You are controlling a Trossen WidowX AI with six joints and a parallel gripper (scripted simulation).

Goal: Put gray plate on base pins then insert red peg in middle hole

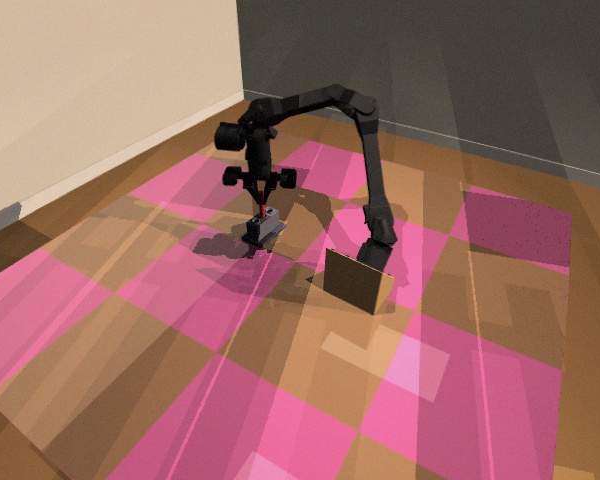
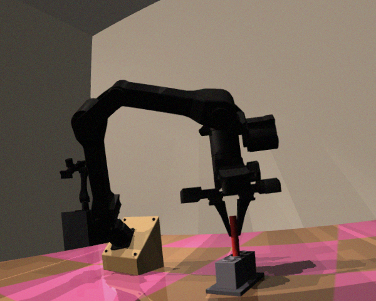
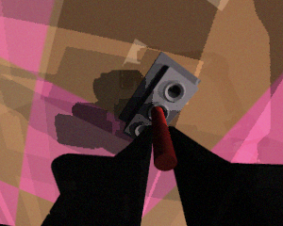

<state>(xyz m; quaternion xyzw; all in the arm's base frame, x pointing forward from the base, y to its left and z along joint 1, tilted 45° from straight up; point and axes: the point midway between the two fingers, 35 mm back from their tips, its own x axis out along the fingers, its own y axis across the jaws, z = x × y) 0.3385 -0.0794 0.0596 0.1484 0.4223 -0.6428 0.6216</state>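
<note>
My gripper tip is right at the red peg. From my gripper tip the other things lie so: gray plate 50 mm below.
</note>
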